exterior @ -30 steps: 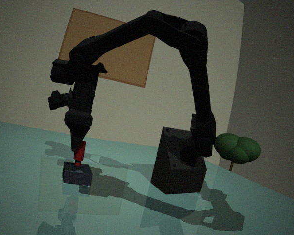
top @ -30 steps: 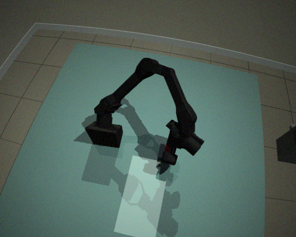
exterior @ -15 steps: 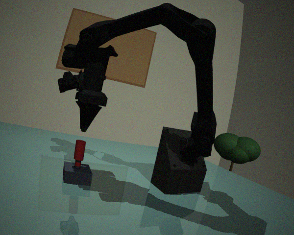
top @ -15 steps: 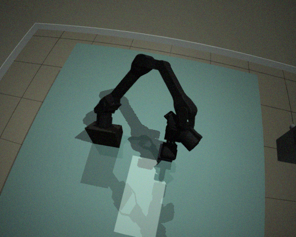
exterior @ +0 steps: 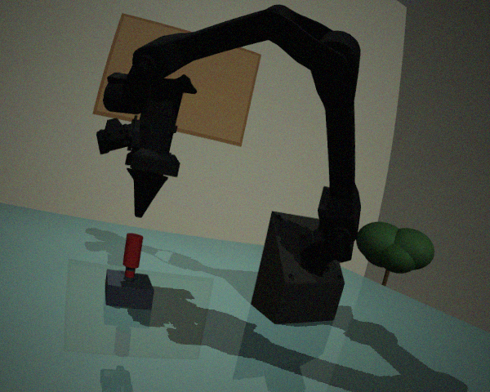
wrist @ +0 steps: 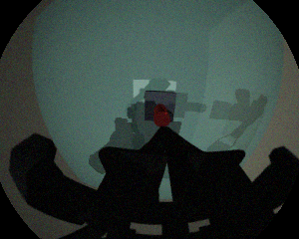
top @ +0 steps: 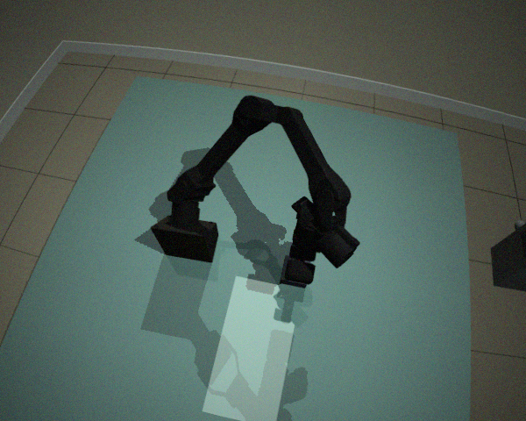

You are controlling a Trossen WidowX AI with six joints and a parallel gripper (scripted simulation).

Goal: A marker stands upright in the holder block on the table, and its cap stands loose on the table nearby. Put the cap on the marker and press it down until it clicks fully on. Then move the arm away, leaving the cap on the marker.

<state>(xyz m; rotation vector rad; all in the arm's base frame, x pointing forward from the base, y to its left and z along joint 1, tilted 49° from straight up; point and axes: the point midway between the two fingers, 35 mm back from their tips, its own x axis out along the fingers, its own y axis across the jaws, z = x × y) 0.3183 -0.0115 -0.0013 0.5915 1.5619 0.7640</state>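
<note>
My gripper tip is now 50 mm above the red cap. The rest, counted from my gripper tip: dark holder block (120 mm below).
</note>
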